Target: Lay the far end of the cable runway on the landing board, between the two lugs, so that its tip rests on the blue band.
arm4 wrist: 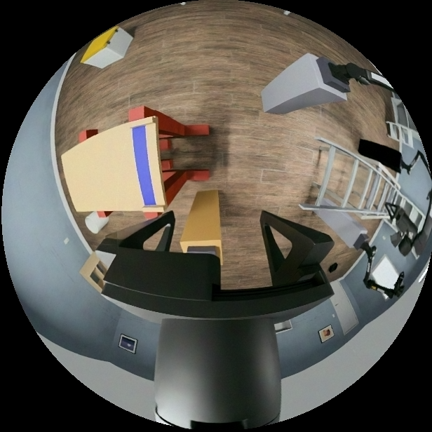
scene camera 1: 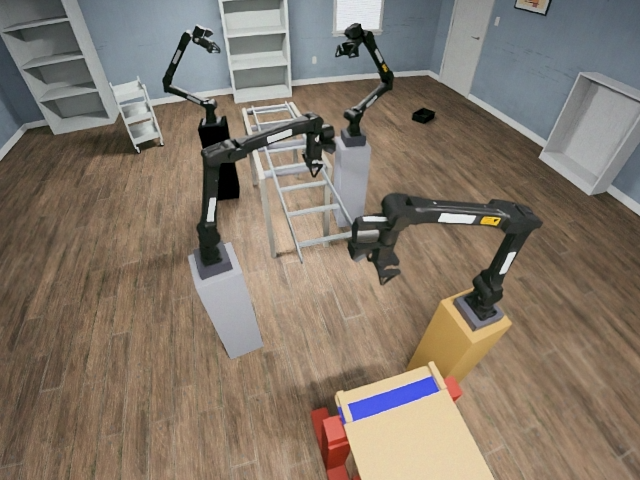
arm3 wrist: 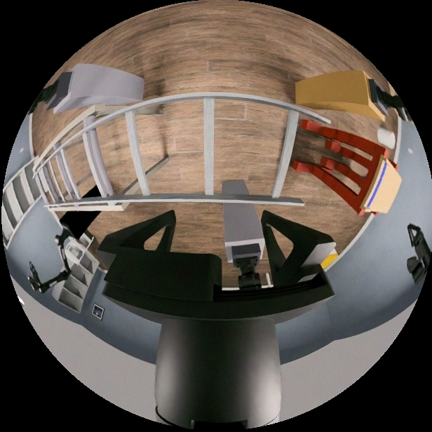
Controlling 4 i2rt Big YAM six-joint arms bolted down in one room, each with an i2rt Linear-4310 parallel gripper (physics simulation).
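The pale grey ladder-like runway lies on a roller frame; its far end juts past the frame, over floor, apart from the board. The tan landing board has a blue band between two lugs. Arm3's gripper is open beside a runway rail. Arm4's gripper is open and empty. In the scene view, the near-left gripper hangs by the runway, the near-right gripper beyond its end; two far grippers are raised.
A red trestle carries the board. A yellow pedestal stands near it. Lilac pedestals and a black pedestal flank the runway. A white cart stands behind.
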